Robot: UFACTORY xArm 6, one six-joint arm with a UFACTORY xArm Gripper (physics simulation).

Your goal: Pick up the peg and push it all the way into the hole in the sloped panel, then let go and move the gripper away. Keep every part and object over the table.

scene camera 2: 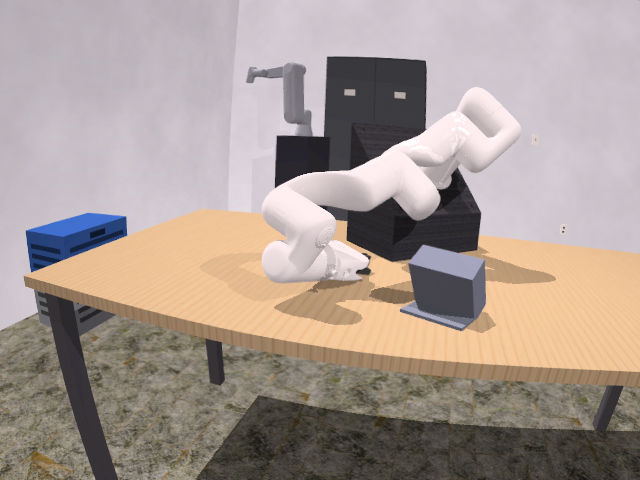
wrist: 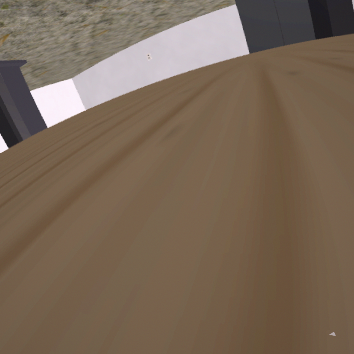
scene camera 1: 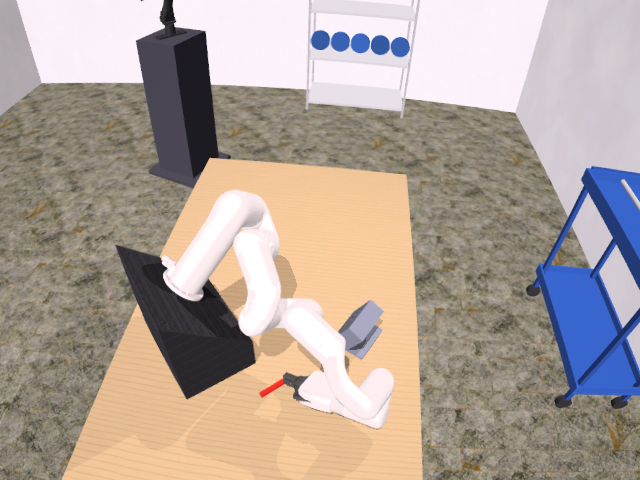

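Where they show: gripper, fingertip midpoint: (scene camera 2: 366,260) (scene camera 1: 284,377); arm's base at its link origin: (scene camera 2: 432,171) (scene camera 1: 182,285).
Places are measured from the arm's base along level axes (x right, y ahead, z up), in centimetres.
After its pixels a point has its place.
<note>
The red peg (scene camera 1: 271,388) @[x 6.8, y 30.9, z -20.3 cm] lies at the front of the table in scene camera 1, between the black base block and my gripper. It does not show in scene camera 2 or the wrist view. My gripper (scene camera 1: 285,380) @[x 2.6, y 32.8, z -19.1 cm] (scene camera 2: 369,264) @[x 2.6, y 32.8, z -19.1 cm] is low over the table, tilted nearly flat, its fingers shut. The fingertips are at the peg's right end in scene camera 1; whether they touch it is unclear. The grey sloped panel (scene camera 1: 363,319) @[x -20.2, y 46.6, z -10.9 cm] (scene camera 2: 445,283) @[x -21.6, y 49.0, z -14.8 cm] stands near the table's right edge in scene camera 1. Its hole is hidden. Brown wood grain fills most of the wrist view.
The black wedge-shaped base (scene camera 1: 206,356) @[x 12.8, y 15.8, z -6.2 cm] (scene camera 2: 439,229) @[x -6.6, y 9.1, z -14.3 cm] carries the arm to the left of the peg in scene camera 1. The forearm passes close beside the panel in that view. The wooden table (scene camera 1: 356,227) @[x -68.0, y 26.6, z -21.6 cm] (scene camera 2: 170,248) @[x 50.6, y 51.5, z -21.5 cm] has its right edge beyond the panel. A blue cart (scene camera 1: 578,310) stands off the table.
</note>
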